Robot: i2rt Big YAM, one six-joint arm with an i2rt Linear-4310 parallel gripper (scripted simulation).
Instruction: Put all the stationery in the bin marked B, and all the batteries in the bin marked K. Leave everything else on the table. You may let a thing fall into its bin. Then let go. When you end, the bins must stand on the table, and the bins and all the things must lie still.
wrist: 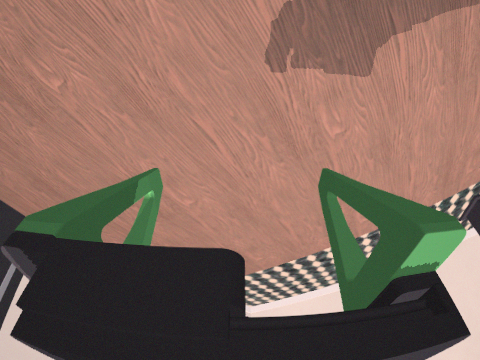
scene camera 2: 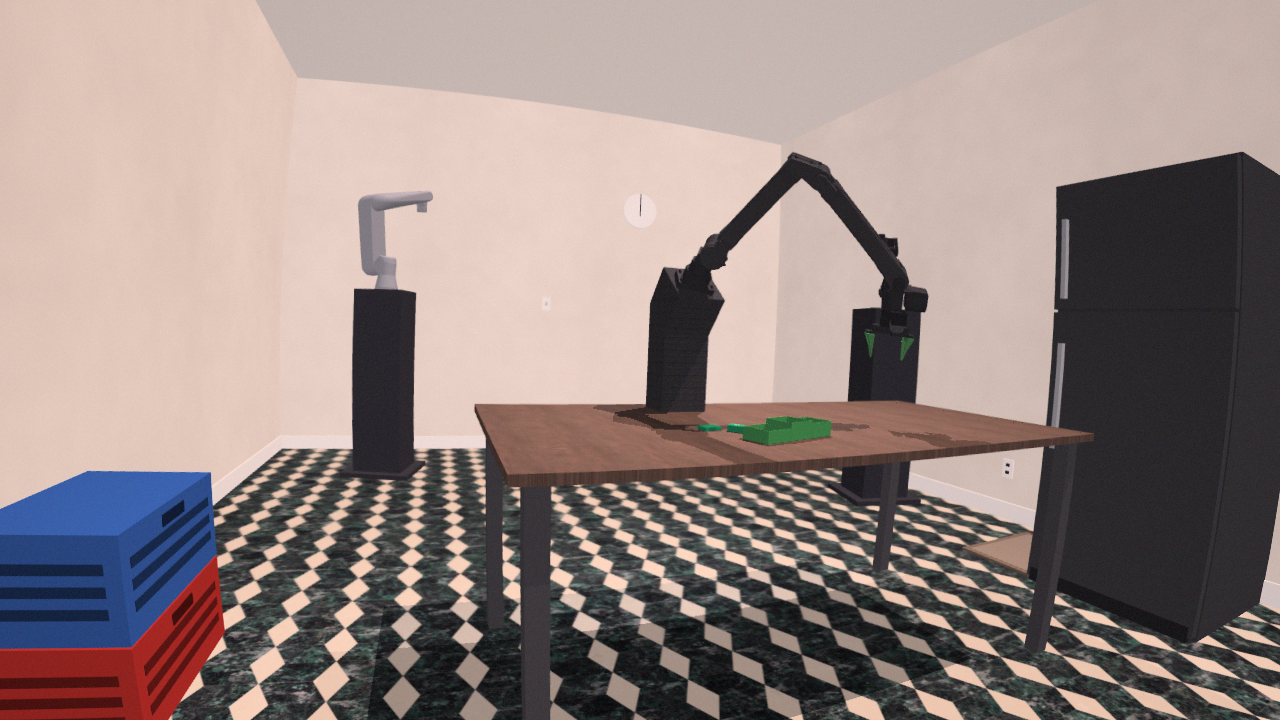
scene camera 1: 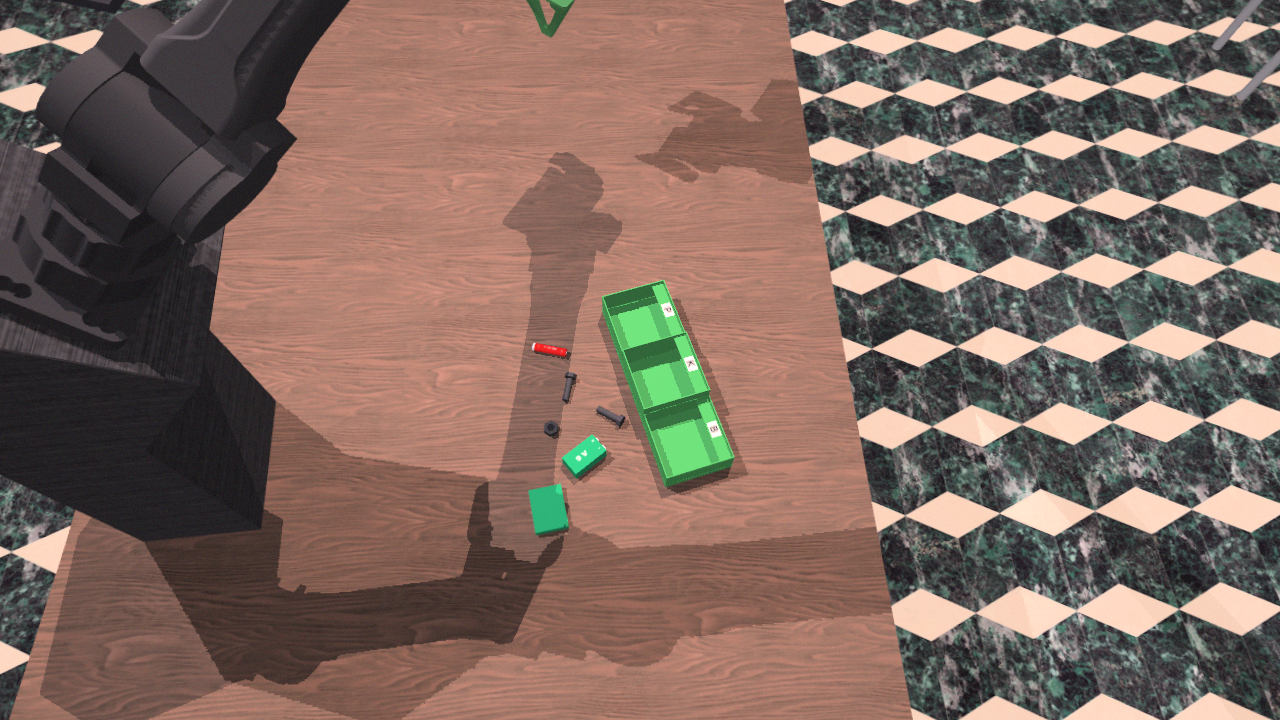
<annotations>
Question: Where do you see a green 9 V battery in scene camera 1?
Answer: At 584,456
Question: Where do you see a green block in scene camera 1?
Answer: At 549,514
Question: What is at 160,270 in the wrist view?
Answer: My gripper.
</annotations>
